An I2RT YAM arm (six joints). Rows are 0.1 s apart.
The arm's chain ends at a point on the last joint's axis. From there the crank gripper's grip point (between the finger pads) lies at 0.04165 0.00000 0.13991 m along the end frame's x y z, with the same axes.
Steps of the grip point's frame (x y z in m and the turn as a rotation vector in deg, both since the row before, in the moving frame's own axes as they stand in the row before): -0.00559, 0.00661, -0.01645, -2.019, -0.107, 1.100; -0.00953, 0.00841, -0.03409, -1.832, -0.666, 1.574; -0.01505, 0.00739, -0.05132, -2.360, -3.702, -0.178; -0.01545, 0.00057, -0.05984, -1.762, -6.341, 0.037; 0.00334, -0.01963, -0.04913, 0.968, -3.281, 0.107; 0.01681, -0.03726, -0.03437, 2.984, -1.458, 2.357; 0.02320, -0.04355, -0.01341, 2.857, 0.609, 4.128; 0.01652, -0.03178, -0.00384, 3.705, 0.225, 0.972; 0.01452, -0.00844, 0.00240, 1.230, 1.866, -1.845; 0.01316, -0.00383, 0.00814, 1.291, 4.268, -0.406; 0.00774, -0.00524, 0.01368, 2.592, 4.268, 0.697; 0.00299, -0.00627, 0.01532, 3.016, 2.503, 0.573
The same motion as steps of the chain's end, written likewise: -0.00527, 0.00088, -0.01643, -2.019, -0.107, 1.100; -0.00782, 0.00281, -0.03447, -1.832, -0.666, 1.574; -0.00594, 0.00169, -0.05360, -2.360, -3.702, -0.178; 0.00026, -0.00382, -0.06352, -1.762, -6.341, 0.037; 0.01141, -0.01732, -0.05127, 0.968, -3.281, 0.107; 0.02027, -0.03159, -0.03524, 2.984, -1.458, 2.357; 0.02157, -0.03964, -0.01286, 2.857, 0.609, 4.128; 0.01590, -0.02346, -0.00341, 3.705, 0.225, 0.972; 0.01006, -0.00404, 0.00388, 1.230, 1.866, -1.845; 0.00288, -0.00038, 0.01167, 1.291, 4.268, -0.406; -0.00259, 0.00044, 0.01730, 2.592, 4.268, 0.697; -0.00311, 0.00059, 0.01745, 3.016, 2.503, 0.573
